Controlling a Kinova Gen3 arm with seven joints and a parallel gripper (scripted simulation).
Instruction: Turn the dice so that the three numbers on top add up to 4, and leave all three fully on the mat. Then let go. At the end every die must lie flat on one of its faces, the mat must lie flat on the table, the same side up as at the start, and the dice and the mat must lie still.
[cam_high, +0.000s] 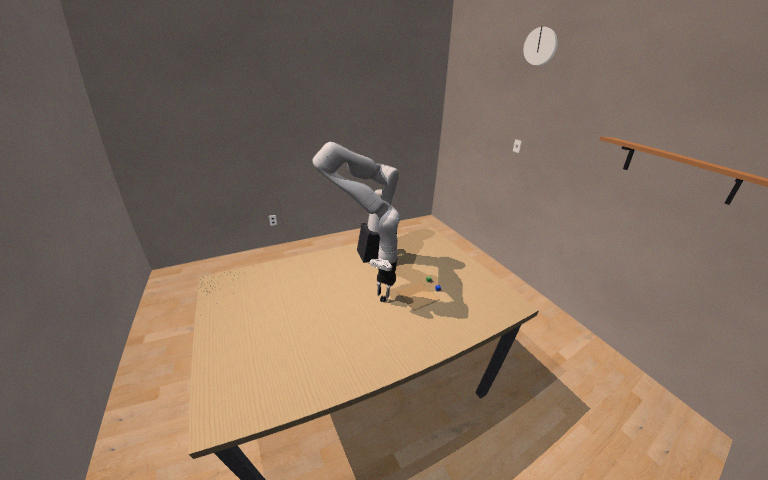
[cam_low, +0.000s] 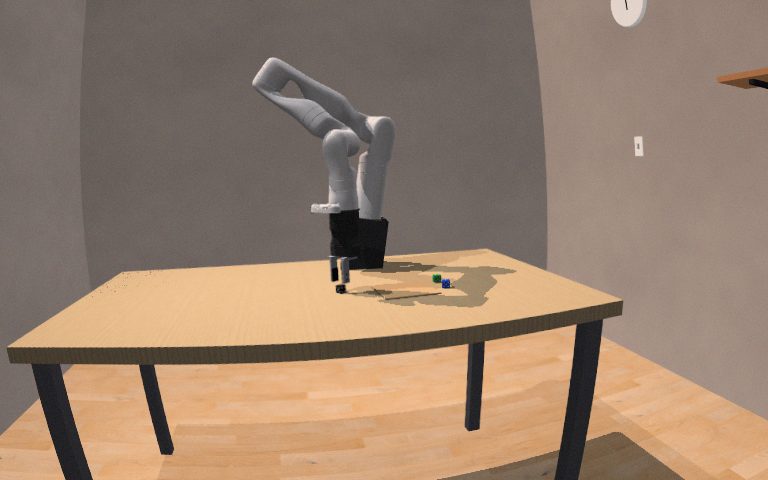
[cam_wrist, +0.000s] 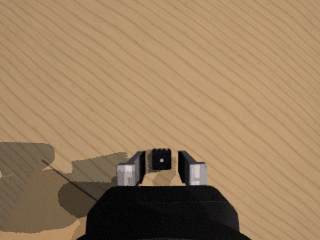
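My hand is 30 mm above the black die. The rest, counted from my hand: tan mat 50 mm ahead, 150 mm to the left, 40 mm below; blue die 70 mm ahead, 260 mm to the left, 30 mm below; green die 10 mm behind, 270 mm to the left, 30 mm below.
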